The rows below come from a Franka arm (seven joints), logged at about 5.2 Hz.
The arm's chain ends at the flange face. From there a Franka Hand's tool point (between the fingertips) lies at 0.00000 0.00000 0.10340 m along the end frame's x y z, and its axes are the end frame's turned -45 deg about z.
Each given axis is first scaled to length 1.
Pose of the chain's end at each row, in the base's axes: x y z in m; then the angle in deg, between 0 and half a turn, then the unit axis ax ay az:
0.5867 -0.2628 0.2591 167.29 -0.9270 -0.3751 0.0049
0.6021 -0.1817 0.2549 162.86 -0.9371 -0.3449 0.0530
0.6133 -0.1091 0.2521 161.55 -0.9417 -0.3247 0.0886
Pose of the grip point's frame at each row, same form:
0.5772 -0.2421 0.1582 168.05 -0.7124 -0.7008 -0.0381
0.5815 -0.1568 0.1567 161.85 -0.7348 -0.6782 -0.0087
0.5859 -0.0841 0.1556 159.08 -0.7485 -0.6628 0.0198

